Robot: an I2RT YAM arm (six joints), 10 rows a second.
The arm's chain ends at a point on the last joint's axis. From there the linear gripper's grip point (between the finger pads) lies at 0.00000 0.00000 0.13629 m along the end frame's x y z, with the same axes.
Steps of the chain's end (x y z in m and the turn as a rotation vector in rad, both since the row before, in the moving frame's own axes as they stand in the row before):
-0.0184, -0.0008, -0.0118, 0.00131, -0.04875, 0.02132
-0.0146, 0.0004, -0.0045, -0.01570, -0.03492, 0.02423
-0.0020, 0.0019, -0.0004, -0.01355, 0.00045, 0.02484
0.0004, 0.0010, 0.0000, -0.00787, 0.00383, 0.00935
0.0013, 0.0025, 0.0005, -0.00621, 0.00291, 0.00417
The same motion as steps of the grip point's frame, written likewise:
-0.0250, -0.0010, -0.0120, 0.00131, -0.04875, 0.02132
-0.0194, 0.0025, -0.0046, -0.01570, -0.03492, 0.02423
-0.0020, 0.0037, -0.0004, -0.01355, 0.00045, 0.02484
0.0009, 0.0021, 0.0000, -0.00787, 0.00383, 0.00935
0.0017, 0.0033, 0.0005, -0.00621, 0.00291, 0.00417

